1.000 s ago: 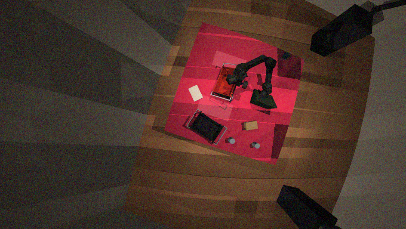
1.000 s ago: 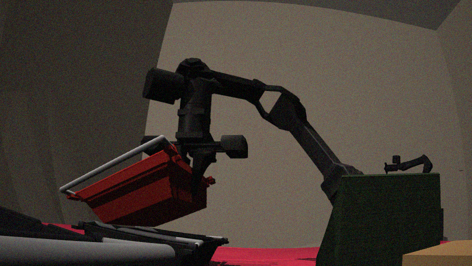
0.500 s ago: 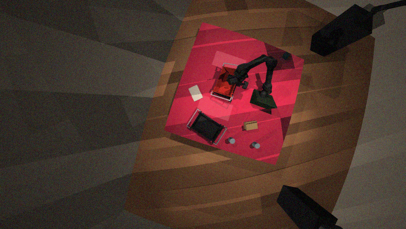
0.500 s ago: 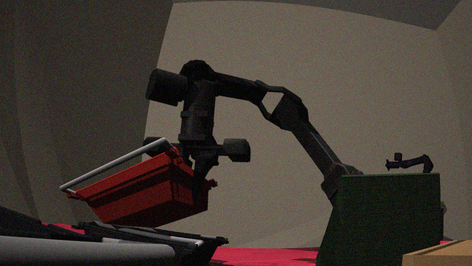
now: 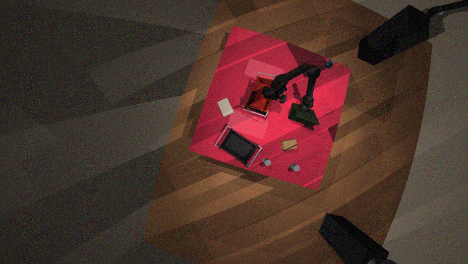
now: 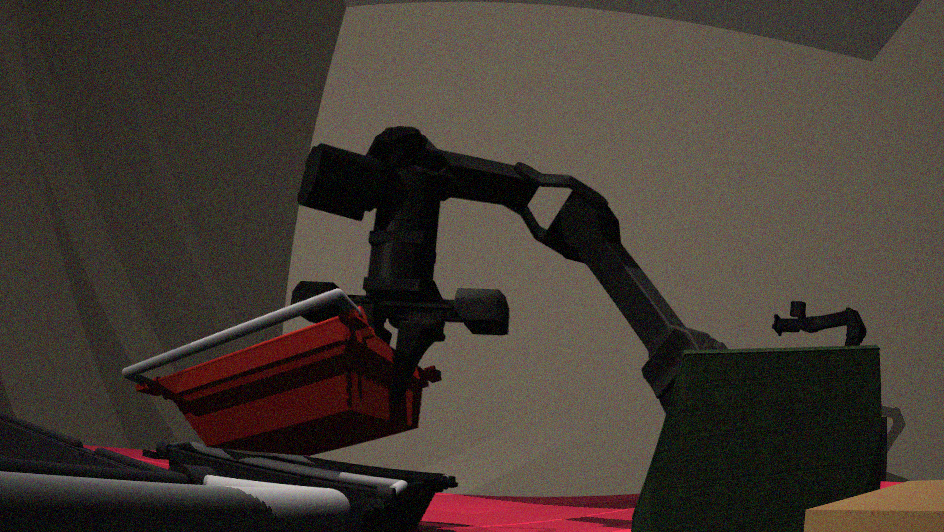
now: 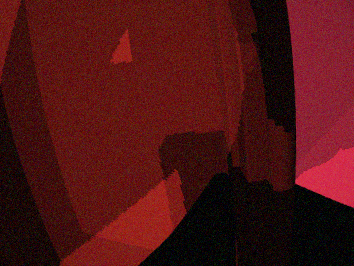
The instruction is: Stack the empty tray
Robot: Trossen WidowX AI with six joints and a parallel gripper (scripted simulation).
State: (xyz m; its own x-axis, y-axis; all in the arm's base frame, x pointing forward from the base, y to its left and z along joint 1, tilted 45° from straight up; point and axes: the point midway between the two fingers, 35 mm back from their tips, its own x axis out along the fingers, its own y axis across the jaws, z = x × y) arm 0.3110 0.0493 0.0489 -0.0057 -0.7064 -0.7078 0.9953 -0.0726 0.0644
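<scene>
Now: gripper tip 80 mm short of the red tray and 10 mm to the left of it. Also, from my gripper tip: teal block: 570 mm to the right, 500 mm behind, 110 mm below; white block: 340 mm ahead, 160 mm to the left, 130 mm below; tan box: 310 mm to the left, 300 mm behind, 100 mm below.
</scene>
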